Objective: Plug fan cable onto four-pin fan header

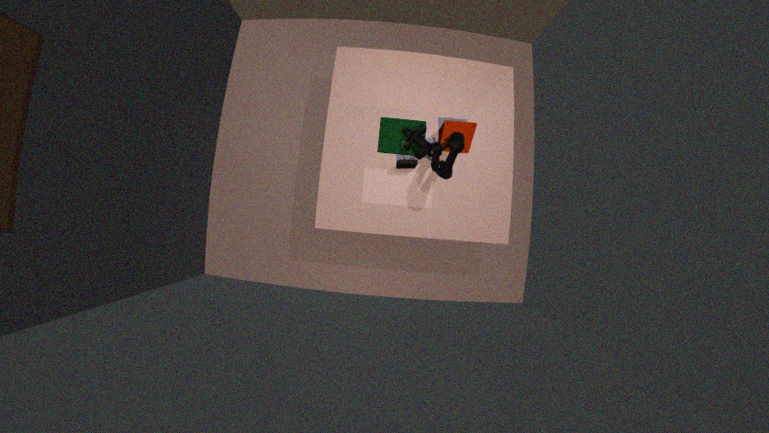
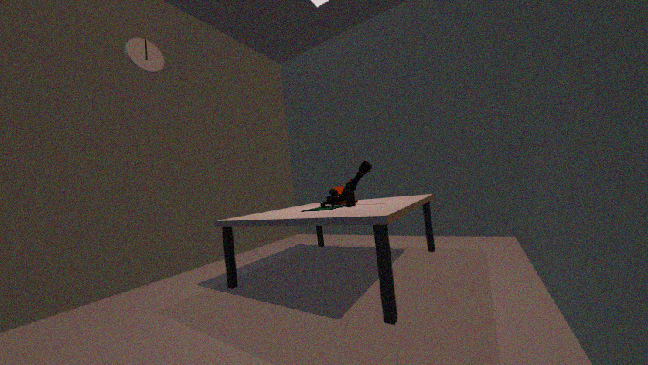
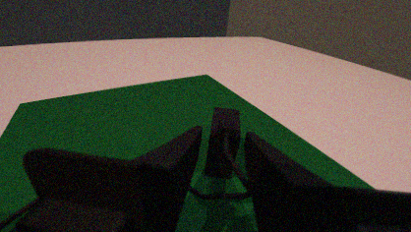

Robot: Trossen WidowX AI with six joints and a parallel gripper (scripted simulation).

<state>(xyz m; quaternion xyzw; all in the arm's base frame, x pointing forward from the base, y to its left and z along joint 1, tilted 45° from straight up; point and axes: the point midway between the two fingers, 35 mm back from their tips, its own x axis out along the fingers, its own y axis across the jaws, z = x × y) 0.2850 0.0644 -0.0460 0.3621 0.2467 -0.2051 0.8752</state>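
Now: gripper tip 1 cm above the dark fan plug. Round my gripper tip: fan: 4 cm behind, 22 cm to the left, 2 cm above; green board: 1 cm ahead, 3 cm to the left, 5 cm below; four-pin header: 1 cm behind, 8 cm to the left, 3 cm below.
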